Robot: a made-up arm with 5 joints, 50 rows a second.
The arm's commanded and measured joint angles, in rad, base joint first. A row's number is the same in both.
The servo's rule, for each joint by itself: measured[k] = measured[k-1] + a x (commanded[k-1-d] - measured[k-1]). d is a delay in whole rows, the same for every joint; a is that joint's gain. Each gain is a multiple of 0.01, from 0.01 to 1. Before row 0 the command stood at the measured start. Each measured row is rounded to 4 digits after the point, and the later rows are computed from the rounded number. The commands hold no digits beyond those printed.
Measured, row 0:
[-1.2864 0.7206 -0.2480 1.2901 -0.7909]
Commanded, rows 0 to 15:
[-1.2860 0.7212 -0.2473 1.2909 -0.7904]
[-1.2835 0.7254 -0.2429 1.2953 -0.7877]
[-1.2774 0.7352 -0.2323 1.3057 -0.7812]
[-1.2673 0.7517 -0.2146 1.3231 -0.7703]
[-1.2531 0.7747 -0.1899 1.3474 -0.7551]
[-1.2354 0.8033 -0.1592 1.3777 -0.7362]
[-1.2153 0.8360 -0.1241 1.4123 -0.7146]
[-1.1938 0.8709 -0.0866 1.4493 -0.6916]
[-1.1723 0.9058 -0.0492 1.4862 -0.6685]
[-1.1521 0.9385 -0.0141 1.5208 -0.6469]
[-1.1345 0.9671 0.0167 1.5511 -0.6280]
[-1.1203 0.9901 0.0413 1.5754 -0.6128]
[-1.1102 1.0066 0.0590 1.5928 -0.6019]
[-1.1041 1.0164 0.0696 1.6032 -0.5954]
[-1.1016 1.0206 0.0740 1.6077 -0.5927]
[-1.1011 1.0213 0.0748 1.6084 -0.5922]
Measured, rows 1 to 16:
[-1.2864 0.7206 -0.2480 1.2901 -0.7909]
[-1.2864 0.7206 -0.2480 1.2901 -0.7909]
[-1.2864 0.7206 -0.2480 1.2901 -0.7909]
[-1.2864 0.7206 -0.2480 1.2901 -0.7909]
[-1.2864 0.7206 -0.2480 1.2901 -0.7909]
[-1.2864 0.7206 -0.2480 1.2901 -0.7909]
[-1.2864 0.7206 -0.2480 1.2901 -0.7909]
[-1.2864 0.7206 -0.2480 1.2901 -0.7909]
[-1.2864 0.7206 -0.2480 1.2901 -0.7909]
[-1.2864 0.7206 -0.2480 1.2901 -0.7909]
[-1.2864 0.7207 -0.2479 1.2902 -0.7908]
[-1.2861 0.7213 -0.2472 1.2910 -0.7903]
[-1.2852 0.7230 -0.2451 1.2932 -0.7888]
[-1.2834 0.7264 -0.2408 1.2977 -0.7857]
[-1.2804 0.7322 -0.2337 1.3052 -0.7805]
[-1.2759 0.7407 -0.2233 1.3161 -0.7730]
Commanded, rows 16 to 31:
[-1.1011 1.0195 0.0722 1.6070 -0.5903]
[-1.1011 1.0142 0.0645 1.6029 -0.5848]
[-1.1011 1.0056 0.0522 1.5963 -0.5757]
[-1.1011 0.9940 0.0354 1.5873 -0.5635]
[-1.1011 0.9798 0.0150 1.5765 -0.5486]
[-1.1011 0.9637 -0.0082 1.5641 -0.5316]
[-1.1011 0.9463 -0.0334 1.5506 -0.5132]
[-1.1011 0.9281 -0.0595 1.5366 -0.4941]
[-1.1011 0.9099 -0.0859 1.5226 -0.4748]
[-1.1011 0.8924 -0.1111 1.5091 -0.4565]
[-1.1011 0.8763 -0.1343 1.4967 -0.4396]
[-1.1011 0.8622 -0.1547 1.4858 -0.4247]
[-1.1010 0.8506 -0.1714 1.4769 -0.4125]
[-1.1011 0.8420 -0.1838 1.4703 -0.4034]
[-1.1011 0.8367 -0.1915 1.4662 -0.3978]
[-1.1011 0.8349 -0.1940 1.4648 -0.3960]
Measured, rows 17 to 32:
[-1.2698 0.7521 -0.2094 1.3305 -0.7631]
[-1.2622 0.7664 -0.1922 1.3483 -0.7509]
[-1.2532 0.7831 -0.1722 1.3690 -0.7369]
[-1.2431 0.8017 -0.1501 1.3918 -0.7216]
[-1.2322 0.8215 -0.1267 1.4157 -0.7057]
[-1.2210 0.8417 -0.1032 1.4397 -0.6899]
[-1.2099 0.8615 -0.0805 1.4627 -0.6749]
[-1.1993 0.8801 -0.0595 1.4838 -0.6614]
[-1.1895 0.8970 -0.0408 1.5024 -0.6497]
[-1.1807 0.9119 -0.0246 1.5183 -0.6399]
[-1.1727 0.9248 -0.0110 1.5316 -0.6315]
[-1.1655 0.9355 -0.0004 1.5423 -0.6236]
[-1.1591 0.9439 0.0070 1.5504 -0.6155]
[-1.1533 0.9499 0.0110 1.5559 -0.6067]
[-1.1481 0.9535 0.0116 1.5590 -0.5968]
[-1.1434 0.9547 0.0088 1.5598 -0.5857]

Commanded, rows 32 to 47:
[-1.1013 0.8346 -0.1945 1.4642 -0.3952]
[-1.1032 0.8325 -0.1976 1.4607 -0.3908]
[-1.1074 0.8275 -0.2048 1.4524 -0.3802]
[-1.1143 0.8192 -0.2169 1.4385 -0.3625]
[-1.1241 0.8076 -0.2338 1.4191 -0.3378]
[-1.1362 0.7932 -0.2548 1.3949 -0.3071]
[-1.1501 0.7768 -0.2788 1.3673 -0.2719]
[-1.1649 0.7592 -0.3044 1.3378 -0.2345]
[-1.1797 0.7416 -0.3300 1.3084 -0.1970]
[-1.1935 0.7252 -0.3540 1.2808 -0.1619]
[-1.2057 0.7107 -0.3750 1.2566 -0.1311]
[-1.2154 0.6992 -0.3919 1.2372 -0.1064]
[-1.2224 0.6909 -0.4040 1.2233 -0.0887]
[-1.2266 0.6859 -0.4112 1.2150 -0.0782]
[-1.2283 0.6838 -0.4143 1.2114 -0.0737]
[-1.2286 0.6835 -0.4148 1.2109 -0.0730]
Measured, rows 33 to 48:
[-1.1392 0.9537 0.0029 1.5584 -0.5734]
[-1.1354 0.9506 -0.0058 1.5551 -0.5599]
[-1.1320 0.9457 -0.0170 1.5502 -0.5454]
[-1.1289 0.9393 -0.0302 1.5440 -0.5303]
[-1.1261 0.9317 -0.0448 1.5369 -0.5149]
[-1.1236 0.9234 -0.0602 1.5292 -0.4996]
[-1.1213 0.9147 -0.0758 1.5214 -0.4848]
[-1.1193 0.9060 -0.0909 1.5137 -0.4710]
[-1.1175 0.8977 -0.1050 1.5066 -0.4586]
[-1.1159 0.8902 -0.1175 1.5003 -0.4480]
[-1.1144 0.8835 -0.1283 1.4949 -0.4390]
[-1.1133 0.8774 -0.1380 1.4898 -0.4308]
[-1.1127 0.8714 -0.1474 1.4842 -0.4222]
[-1.1129 0.8651 -0.1571 1.4773 -0.4121]
[-1.1140 0.8582 -0.1678 1.4686 -0.3995]
[-1.1162 0.8504 -0.1800 1.4575 -0.3838]

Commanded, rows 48 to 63:
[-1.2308 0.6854 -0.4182 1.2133 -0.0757]
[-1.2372 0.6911 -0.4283 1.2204 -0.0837]
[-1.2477 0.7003 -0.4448 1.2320 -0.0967]
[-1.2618 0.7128 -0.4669 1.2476 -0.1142]
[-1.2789 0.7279 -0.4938 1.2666 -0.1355]
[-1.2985 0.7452 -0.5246 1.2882 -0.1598]
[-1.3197 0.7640 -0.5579 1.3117 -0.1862]
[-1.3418 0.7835 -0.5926 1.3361 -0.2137]
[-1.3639 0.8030 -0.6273 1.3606 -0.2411]
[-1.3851 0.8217 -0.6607 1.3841 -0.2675]
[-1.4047 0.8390 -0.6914 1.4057 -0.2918]
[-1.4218 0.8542 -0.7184 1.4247 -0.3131]
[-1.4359 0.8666 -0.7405 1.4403 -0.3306]
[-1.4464 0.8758 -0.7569 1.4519 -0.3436]
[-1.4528 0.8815 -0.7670 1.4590 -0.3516]
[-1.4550 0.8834 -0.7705 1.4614 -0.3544]
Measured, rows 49 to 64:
[-1.1196 0.8416 -0.1938 1.4440 -0.3648]
[-1.1241 0.8317 -0.2093 1.4281 -0.3426]
[-1.1297 0.8209 -0.2262 1.4101 -0.3178]
[-1.1361 0.8094 -0.2441 1.3907 -0.2913]
[-1.1431 0.7976 -0.2624 1.3706 -0.2641]
[-1.1503 0.7858 -0.2805 1.3506 -0.2373]
[-1.1575 0.7744 -0.2978 1.3315 -0.2120]
[-1.1644 0.7638 -0.3137 1.3140 -0.1893]
[-1.1708 0.7542 -0.3278 1.2986 -0.1696]
[-1.1766 0.7457 -0.3400 1.2854 -0.1532]
[-1.1820 0.7385 -0.3509 1.2746 -0.1400]
[-1.1875 0.7328 -0.3617 1.2665 -0.1304]
[-1.1935 0.7289 -0.3733 1.2613 -0.1247]
[-1.2003 0.7270 -0.3864 1.2592 -0.1229]
[-1.2082 0.7271 -0.4014 1.2603 -0.1250]
[-1.2172 0.7293 -0.4186 1.2645 -0.1309]

